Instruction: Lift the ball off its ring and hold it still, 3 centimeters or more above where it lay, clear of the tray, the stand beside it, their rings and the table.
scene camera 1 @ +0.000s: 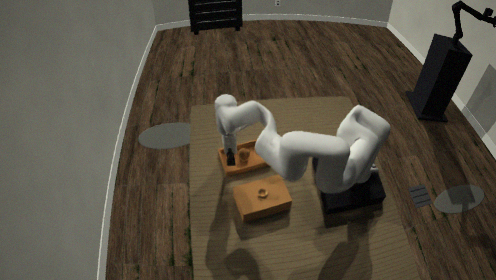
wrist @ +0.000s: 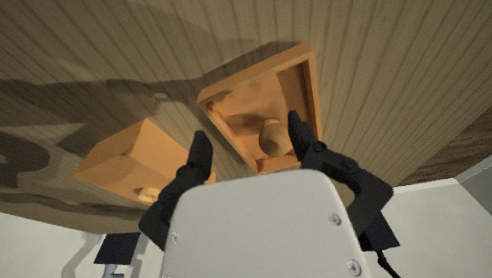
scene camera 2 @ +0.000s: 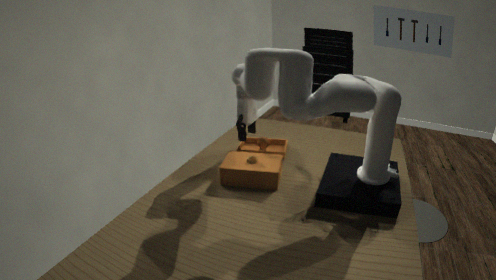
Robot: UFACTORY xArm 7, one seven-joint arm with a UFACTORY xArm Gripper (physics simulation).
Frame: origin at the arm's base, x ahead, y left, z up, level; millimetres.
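Seen in the pictures: gripper, fingertip midpoint: (scene camera 1: 230, 156) (wrist: 246, 130) (scene camera 2: 247, 136); arm's base, link origin: (scene camera 2: 373, 175).
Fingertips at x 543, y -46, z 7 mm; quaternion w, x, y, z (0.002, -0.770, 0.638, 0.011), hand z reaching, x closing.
Pixels of each thing's top centre, then the offset from my fingertips to it. "*": a spot on its surface instead. Level surfaces: height alone.
- orange-brown ball, top centre: (wrist: 278, 153) (scene camera 2: 263, 137) (scene camera 1: 243, 150) 50 mm back, 41 mm right, 5 mm down
- shallow orange tray, top centre: (wrist: 274, 136) (scene camera 2: 263, 144) (scene camera 1: 244, 155) 50 mm back, 40 mm right, 36 mm down
- empty ring, surface spot: (wrist: 148, 194) (scene camera 1: 258, 190) * 121 mm back, 165 mm left, 12 mm up
- wooden table, surface height: 64 mm down
The orange-brown ball (scene camera 1: 244, 155) (scene camera 2: 263, 143) (wrist: 274, 139) rests on its ring (wrist: 271, 121) inside the shallow orange tray (scene camera 1: 245, 170) (scene camera 2: 285, 146) (wrist: 255, 71). My gripper (scene camera 1: 230, 159) (scene camera 2: 247, 133) (wrist: 246, 130) is open and empty. In scene camera 2 its fingertips are above the tray's left part, higher than the ball. In the wrist view the ball shows beside the right finger, off-centre between the fingers. Most of the tray's ring is hidden behind the ball.
The orange block-shaped stand (scene camera 1: 250, 201) (scene camera 2: 250, 178) (wrist: 117, 175) is beside the tray, with an empty ring (scene camera 1: 262, 193) (scene camera 2: 252, 160) (wrist: 148, 194) on top. The arm's black base (scene camera 1: 355, 201) (scene camera 2: 345, 195) sits on the wooden table (scene camera 1: 300, 250) (scene camera 2: 300, 135). The arm crosses over the tray's right end in scene camera 1.
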